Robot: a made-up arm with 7 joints.
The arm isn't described. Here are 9 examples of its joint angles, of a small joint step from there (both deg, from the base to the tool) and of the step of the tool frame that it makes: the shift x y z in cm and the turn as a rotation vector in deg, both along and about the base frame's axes.
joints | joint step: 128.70 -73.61 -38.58 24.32 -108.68 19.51 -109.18 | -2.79 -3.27 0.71 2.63 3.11 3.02 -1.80
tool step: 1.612 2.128 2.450 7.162 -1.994 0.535
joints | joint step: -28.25 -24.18 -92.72 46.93 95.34 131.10 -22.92 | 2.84 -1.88 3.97 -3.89 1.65 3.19 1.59
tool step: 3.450 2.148 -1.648 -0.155 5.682 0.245
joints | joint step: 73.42 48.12 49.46 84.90 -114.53 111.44 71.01 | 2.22 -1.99 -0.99 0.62 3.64 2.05 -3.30
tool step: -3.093 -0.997 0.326 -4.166 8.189 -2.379
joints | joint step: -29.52 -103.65 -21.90 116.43 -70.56 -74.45 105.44 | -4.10 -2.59 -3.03 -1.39 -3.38 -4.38 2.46
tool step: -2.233 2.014 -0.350 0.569 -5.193 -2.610
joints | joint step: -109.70 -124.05 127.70 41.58 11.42 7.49 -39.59 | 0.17 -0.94 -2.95 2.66 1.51 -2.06 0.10
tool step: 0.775 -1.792 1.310 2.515 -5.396 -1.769
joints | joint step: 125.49 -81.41 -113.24 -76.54 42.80 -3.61 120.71 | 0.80 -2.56 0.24 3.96 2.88 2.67 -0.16
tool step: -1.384 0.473 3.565 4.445 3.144 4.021
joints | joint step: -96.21 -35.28 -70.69 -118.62 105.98 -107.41 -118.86 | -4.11 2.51 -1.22 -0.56 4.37 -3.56 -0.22
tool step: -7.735 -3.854 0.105 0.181 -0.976 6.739
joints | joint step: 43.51 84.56 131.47 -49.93 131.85 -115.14 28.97 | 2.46 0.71 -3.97 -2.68 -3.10 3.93 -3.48
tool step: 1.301 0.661 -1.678 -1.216 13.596 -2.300
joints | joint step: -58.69 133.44 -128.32 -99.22 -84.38 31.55 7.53 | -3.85 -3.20 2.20 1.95 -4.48 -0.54 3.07
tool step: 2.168 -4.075 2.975 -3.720 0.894 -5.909
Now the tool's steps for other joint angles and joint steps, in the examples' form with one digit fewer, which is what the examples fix.
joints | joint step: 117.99 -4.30 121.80 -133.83 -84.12 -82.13 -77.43 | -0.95 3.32 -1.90 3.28 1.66 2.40 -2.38
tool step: -0.36 2.97 2.21 -4.00 0.47 1.09
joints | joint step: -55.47 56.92 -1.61 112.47 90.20 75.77 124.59 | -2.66 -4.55 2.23 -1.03 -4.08 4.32 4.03
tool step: -1.47 2.01 -2.22 -9.73 -11.27 -1.45
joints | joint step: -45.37 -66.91 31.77 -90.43 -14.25 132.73 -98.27 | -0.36 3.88 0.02 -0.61 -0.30 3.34 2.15
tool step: -1.26 2.65 1.34 -0.80 -3.17 1.68
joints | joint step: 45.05 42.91 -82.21 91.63 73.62 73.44 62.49 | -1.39 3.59 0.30 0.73 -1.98 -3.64 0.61
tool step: -0.85 -0.69 3.27 0.48 -4.82 0.16
